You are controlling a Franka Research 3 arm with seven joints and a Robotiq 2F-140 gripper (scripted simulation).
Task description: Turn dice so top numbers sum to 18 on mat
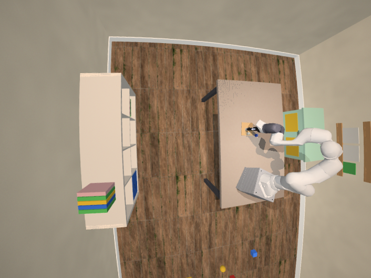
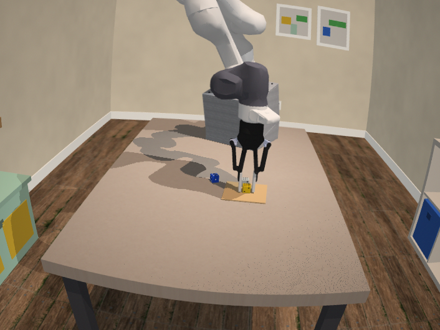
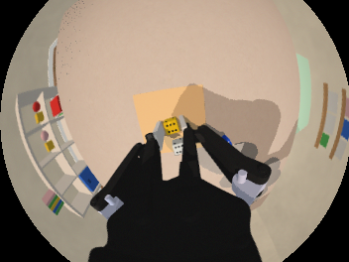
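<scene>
My gripper is now 20 mm above the yellow die. Also, from my hand: blue die 90 mm behind, 90 mm to the right, 30 mm below; then white die 50 mm behind, 20 mm below; then mat 40 mm below.
</scene>
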